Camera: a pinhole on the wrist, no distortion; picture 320 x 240 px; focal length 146.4 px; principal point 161.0 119.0 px. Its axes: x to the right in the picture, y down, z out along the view. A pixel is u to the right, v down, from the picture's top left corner.
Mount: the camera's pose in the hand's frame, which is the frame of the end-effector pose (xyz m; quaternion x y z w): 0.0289 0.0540 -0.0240 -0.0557 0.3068 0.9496 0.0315
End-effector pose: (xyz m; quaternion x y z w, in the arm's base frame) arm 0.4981 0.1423 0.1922 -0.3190 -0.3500 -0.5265 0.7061
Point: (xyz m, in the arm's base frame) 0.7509 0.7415 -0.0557
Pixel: 289.2 106.2
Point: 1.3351 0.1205 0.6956
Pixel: outside the picture
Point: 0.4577 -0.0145 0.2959
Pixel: behind the camera
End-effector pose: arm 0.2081 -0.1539 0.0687 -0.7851 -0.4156 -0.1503 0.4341
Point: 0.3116 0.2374 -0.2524
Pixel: 127.0 186.2
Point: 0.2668 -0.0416 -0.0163
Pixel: 122.5 212.5
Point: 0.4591 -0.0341 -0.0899
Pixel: 98.2 82.2
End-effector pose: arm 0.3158 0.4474 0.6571 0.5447 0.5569 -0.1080 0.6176
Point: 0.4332 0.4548 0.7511
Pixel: 232.2 81.6
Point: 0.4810 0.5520 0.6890
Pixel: outside the picture
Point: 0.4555 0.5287 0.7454
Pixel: outside the picture
